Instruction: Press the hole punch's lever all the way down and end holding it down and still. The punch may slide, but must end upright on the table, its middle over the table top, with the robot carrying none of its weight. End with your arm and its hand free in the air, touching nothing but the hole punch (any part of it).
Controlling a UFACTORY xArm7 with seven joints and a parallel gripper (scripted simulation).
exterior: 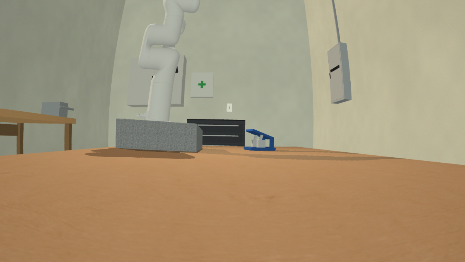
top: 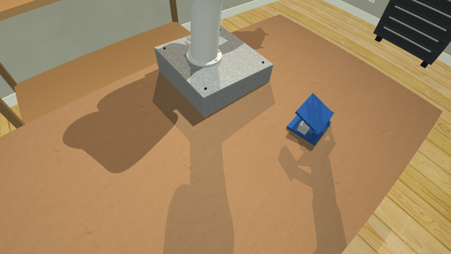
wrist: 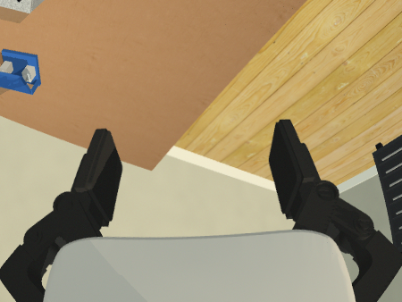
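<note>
Right now the hole punch lever is 360 mm ahead of my hand, 420 mm to the right of it and 340 mm below it. From my hand the other things lie so: hole punch 370 mm ahead, 420 mm to the right, 360 mm below.
</note>
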